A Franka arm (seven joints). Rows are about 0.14 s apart.
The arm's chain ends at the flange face. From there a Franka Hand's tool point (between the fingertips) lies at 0.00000 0.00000 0.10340 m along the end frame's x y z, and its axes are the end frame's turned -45 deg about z.
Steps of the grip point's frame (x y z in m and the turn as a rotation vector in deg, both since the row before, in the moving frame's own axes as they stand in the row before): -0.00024, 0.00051, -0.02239, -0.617, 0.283, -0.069; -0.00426, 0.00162, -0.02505, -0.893, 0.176, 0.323; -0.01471, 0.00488, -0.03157, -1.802, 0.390, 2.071; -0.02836, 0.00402, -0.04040, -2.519, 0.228, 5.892; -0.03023, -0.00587, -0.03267, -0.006, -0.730, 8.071
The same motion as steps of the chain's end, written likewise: -0.00096, 0.00010, -0.02238, -0.236, 0.636, -0.069; -0.00323, 0.00324, -0.02504, -0.507, 0.756, 0.323; -0.00971, 0.01200, -0.03152, -0.998, 1.550, 2.071; -0.02056, 0.01980, -0.04030, -1.620, 1.942, 5.892; -0.02454, 0.01635, -0.03266, -0.520, -0.512, 8.071
